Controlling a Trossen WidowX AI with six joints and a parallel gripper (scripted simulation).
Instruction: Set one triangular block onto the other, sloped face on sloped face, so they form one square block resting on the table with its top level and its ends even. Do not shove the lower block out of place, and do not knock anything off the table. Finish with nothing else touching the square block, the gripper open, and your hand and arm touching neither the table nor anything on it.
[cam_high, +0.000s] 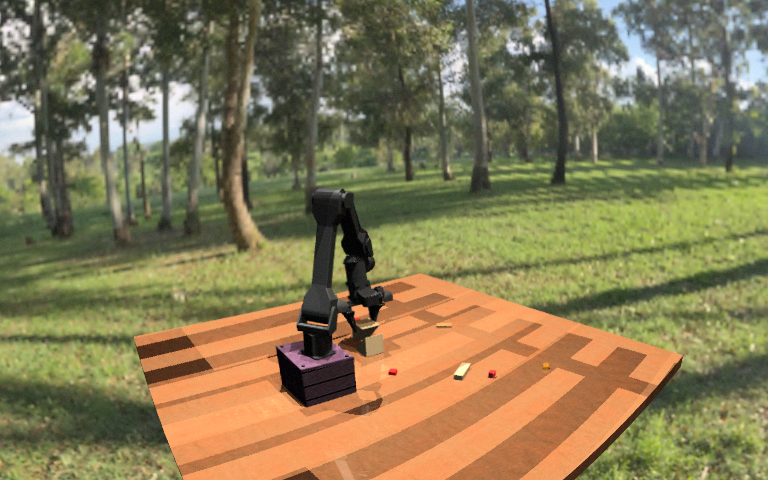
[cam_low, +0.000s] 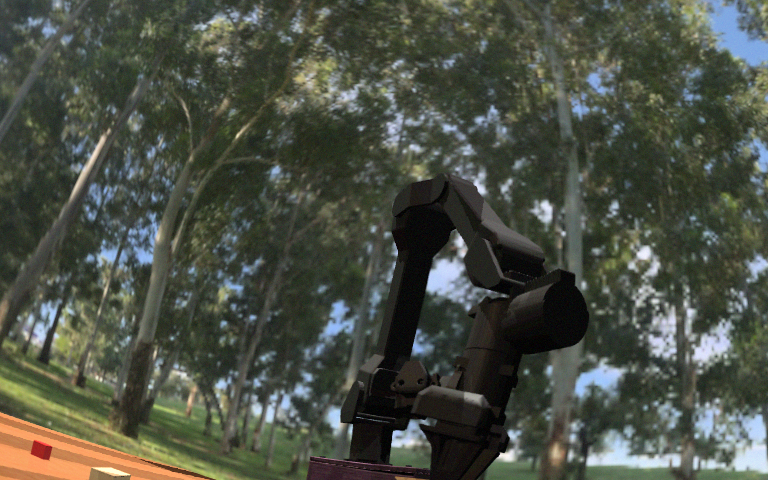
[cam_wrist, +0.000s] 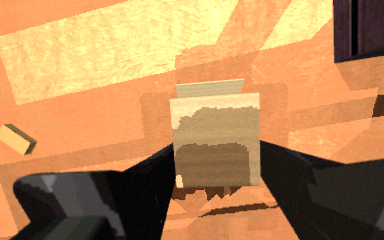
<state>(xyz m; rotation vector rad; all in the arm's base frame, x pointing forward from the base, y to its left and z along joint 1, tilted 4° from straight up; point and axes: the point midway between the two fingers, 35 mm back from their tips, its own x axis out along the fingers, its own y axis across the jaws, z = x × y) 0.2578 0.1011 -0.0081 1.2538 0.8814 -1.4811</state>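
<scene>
Right now my gripper tip is 10 mm to the right of the triangular block and 10 mm below it. Round my gripper tip: cream bar: 30 mm ahead, 320 mm to the right, 60 mm below; flat dark piece: 280 mm ahead, 80 mm to the right, 60 mm below; orange cube: 180 mm ahead, 510 mm to the right, 60 mm below.
</scene>
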